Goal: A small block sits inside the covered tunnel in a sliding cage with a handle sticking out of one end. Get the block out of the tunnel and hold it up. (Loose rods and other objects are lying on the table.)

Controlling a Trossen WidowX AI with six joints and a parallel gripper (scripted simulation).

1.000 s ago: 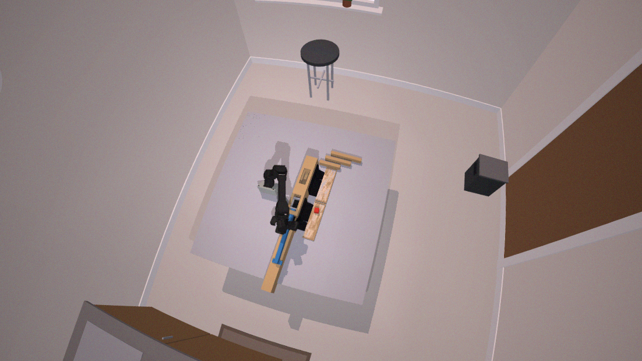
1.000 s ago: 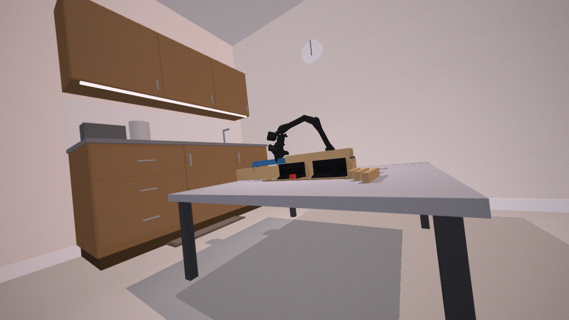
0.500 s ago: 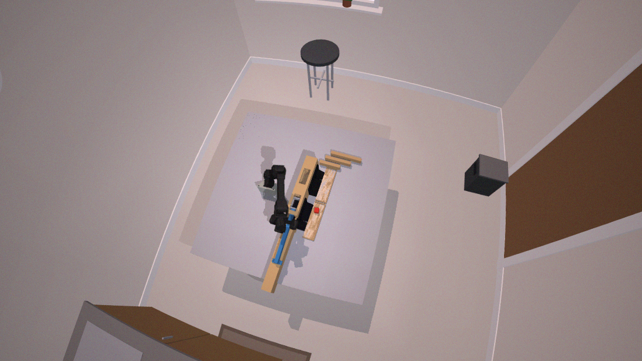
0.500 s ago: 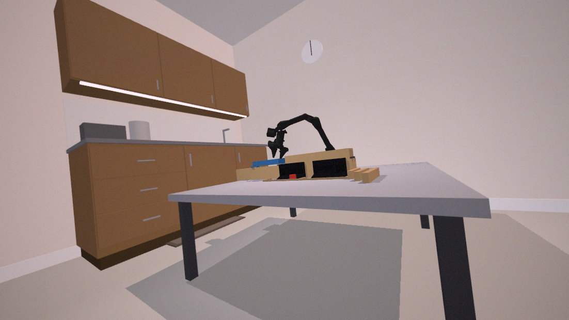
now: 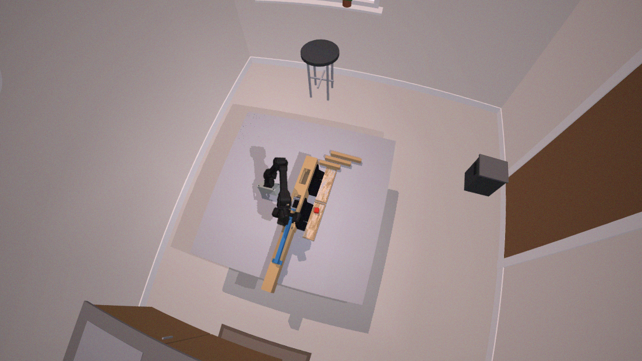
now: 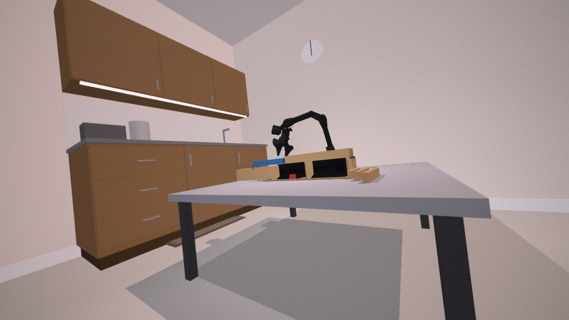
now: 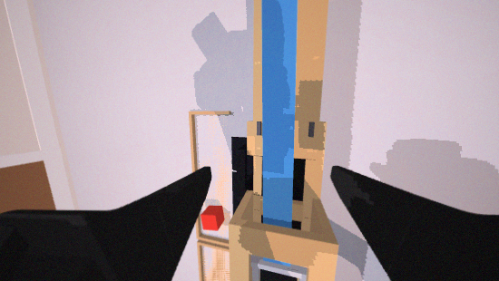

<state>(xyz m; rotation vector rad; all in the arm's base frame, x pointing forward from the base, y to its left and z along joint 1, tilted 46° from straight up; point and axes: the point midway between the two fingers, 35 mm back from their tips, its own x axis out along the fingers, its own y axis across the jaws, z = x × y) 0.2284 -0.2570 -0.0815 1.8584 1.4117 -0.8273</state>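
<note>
Right now the covered tunnel is 9 cm below my gripper tip, 3 cm to the left of it and 2 cm ahead of it. From my gripper tip the other things lie so: red block (15 cm to the left, 14 cm below, 14 cm ahead).
</note>
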